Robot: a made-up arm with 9 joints.
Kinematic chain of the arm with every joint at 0, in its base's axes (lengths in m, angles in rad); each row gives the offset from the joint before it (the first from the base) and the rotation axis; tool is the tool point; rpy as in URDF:
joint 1: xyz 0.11 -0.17 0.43 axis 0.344 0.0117 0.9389
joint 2: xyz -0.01 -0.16 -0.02 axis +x
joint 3: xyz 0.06 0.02 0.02 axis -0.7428 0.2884 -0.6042
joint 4: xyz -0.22 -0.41 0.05 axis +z
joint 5: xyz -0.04 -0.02 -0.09 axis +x
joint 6: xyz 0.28 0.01 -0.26 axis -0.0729 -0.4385 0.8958
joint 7: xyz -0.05 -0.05 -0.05 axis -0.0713 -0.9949 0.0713
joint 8: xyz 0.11 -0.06 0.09 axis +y
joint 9: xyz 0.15 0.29 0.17 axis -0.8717 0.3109 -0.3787
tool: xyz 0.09 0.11 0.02 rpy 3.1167 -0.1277 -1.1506
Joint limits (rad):
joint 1: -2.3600..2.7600
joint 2: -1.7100..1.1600
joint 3: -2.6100..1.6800
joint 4: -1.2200..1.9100
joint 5: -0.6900..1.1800
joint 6: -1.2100..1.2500
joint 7: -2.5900..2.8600
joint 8: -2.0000..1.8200
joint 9: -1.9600..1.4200
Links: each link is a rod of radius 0.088 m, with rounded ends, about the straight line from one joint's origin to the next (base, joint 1, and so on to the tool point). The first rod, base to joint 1, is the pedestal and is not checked.
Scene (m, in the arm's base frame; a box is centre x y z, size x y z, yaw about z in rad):
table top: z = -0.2
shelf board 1: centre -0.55 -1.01 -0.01 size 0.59 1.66 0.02 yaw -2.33
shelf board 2: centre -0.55 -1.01 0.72 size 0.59 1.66 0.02 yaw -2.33
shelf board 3: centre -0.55 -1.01 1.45 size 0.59 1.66 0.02 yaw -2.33
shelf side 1: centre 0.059 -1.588 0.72 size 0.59 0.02 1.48 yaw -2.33
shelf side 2: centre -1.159 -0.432 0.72 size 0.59 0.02 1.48 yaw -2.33
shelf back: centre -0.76 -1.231 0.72 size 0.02 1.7 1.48 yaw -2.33
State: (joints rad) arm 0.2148 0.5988 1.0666 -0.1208 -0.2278 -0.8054 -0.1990 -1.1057 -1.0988
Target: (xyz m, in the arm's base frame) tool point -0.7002 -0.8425 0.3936
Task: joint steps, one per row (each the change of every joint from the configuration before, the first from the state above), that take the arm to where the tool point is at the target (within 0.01 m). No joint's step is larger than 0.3 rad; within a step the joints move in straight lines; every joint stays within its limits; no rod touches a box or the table.
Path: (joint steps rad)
1: -0.2352 0.0887 -0.0072 -0.1075 0.0191 -0.0856 -0.1055 0.0658 0.0050
2: -0.2352 0.0888 -0.0072 -0.1076 0.0191 -0.0855 -0.1056 0.0658 0.0049
3: -0.2352 0.0887 -0.0072 -0.1075 0.0191 -0.0856 -0.1055 0.0658 0.0050
4: -0.2352 0.0888 -0.0072 -0.1075 0.0191 -0.0856 -0.1055 0.0658 0.0049

